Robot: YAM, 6 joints.
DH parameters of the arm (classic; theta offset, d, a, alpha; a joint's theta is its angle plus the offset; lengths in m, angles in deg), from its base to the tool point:
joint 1: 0 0.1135 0.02 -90
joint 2: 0 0 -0.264 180
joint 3: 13.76 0 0.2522 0
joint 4: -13.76 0 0.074 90
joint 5: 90 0 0 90
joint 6: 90 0.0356 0 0
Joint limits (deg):
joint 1: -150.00..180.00
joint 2: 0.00..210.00
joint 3: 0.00..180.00
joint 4: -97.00..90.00
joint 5: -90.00..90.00
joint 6: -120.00..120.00
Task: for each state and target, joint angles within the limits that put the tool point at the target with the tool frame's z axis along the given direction. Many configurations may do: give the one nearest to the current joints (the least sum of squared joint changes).
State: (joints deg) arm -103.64 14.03 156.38 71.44 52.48 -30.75
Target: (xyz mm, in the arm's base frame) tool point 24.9 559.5 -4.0 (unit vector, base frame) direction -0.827 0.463 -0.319
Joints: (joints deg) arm -95.71 0.16 179.98 40.32 60.34 -30.75
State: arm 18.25 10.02 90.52 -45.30 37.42 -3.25
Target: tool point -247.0 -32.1 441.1 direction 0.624 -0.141 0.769
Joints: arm 5.74 0.12 93.04 -41.20 11.69 -3.25
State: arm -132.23 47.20 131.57 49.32 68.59 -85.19
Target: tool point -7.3 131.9 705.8 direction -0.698 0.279 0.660
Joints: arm -98.18 69.35 152.65 21.70 46.92 -85.19
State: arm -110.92 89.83 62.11 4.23 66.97 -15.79
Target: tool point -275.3 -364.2 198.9 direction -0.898 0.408 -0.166
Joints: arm -122.72 122.38 91.21 -18.26 77.38 -15.79
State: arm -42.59 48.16 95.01 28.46 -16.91 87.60
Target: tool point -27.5 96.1 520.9 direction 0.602 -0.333 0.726
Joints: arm -65.62 17.61 78.13 -7.76 -24.25 87.60
